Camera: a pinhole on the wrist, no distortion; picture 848 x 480 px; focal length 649.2 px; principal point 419.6 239.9 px. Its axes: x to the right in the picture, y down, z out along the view. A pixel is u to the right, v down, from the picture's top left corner.
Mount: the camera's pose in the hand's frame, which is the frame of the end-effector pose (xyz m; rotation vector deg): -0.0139 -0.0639 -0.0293 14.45 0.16 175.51
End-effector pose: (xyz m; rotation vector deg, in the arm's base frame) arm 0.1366 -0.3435 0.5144 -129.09 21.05 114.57
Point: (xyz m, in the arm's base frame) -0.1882 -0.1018 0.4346
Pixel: 465.0 390.8
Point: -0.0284 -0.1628 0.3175
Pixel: 113.4 413.3
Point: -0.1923 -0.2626 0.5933
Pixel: 749.1 114.6
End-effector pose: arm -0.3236 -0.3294 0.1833 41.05 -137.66 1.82
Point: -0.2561 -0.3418 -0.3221
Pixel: outside the picture
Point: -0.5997 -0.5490 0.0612
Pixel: 100.8 220.7
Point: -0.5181 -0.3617 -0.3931
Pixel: 729.9 202.8
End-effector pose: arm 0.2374 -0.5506 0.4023 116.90 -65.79 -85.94
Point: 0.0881 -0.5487 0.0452
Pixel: 77.7 459.5
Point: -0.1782 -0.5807 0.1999
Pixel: 378.3 93.0
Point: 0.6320 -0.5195 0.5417
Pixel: behind the camera
